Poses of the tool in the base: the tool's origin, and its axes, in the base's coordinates. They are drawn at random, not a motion.
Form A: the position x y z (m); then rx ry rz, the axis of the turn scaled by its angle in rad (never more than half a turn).
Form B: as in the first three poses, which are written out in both.
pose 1, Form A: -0.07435, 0.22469, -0.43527, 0.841, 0.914, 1.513
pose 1, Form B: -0.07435, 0.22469, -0.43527, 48.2, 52.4, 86.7
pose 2, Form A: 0.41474, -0.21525, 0.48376, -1.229, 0.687, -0.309
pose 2, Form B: 0.41474, -0.21525, 0.48376, -70.4, 39.4, -17.7
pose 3, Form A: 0.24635, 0.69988, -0.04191, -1.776, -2.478, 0.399
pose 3, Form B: 0.24635, 0.69988, -0.04191, -101.8, -142.0, 22.9
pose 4, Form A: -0.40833, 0.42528, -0.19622, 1.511, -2.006, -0.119
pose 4, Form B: -0.40833, 0.42528, -0.19622, 86.6, -114.9, -6.8
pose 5, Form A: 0.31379, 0.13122, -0.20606, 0.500, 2.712, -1.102
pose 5, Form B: 0.31379, 0.13122, -0.20606, 28.6, 155.4, -63.1
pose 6, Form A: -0.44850, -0.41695, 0.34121, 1.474, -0.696, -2.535
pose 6, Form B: -0.44850, -0.41695, 0.34121, 84.5, -39.9, -145.2
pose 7, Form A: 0.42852, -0.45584, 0.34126, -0.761, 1.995, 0.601
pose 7, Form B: 0.42852, -0.45584, 0.34126, -43.6, 114.3, 34.4
